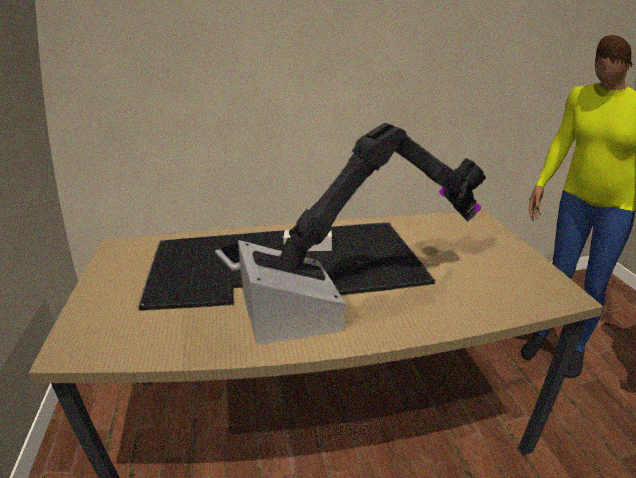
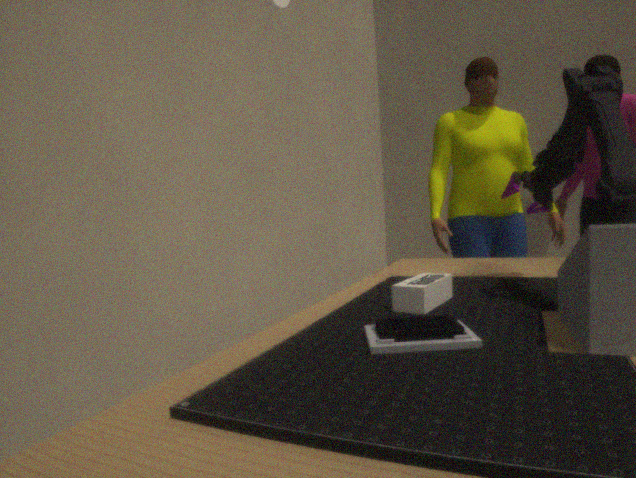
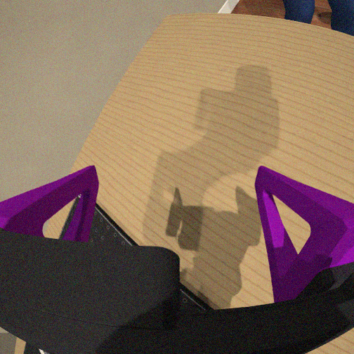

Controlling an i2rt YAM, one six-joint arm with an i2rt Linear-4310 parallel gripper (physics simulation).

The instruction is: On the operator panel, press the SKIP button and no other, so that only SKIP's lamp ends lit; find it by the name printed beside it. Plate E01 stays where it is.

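Pixels of known places: gripper, fingertip midpoint: [image 2: 514, 205]; arm's base, origin of the base link: [image 1: 288, 267].
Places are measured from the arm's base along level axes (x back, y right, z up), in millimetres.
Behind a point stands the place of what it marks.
Note:
A white box [image 1: 322, 243] {y 189, x -317, z -94 mm} [image 2: 408, 300] {y 70, x -387, z -97 mm} with a dark marked top stands on the black board; it may be the operator panel, but its buttons, names and lamps cannot be made out. A black plate [image 2: 419, 327] {y -120, x -348, z -97 mm} lies in a low white frame [image 1: 227, 259] {y -144, x -325, z -111 mm} [image 2: 426, 348] {y -158, x -335, z -117 mm} beside the box; its marking is unreadable, so I cannot tell whether it is E01. My gripper [image 1: 460, 199] {y 628, x -130, z 69 mm} [image 2: 521, 199] {y 628, x -130, z 69 mm} [image 3: 176, 174] is open, with nothing between its purple fingers. It hangs high over the wooden table's far right part, past the board's right edge, well away from the box and the plate.
The black perforated board [image 1: 190, 277] {y -279, x -252, z -122 mm} [image 2: 329, 400] {y -338, x -427, z -122 mm} [image 3: 107, 232] lies on the wooden table [image 1: 179, 344] {y -328, x 98, z -135 mm} [image 3: 145, 100]. The arm's grey base [image 1: 295, 308] {y -17, x 145, z -40 mm} [image 2: 611, 287] {y -121, x -81, z -37 mm} stands at the board's front notch. A person in yellow [image 1: 601, 149] [image 2: 483, 164] stands beyond the table's right end.

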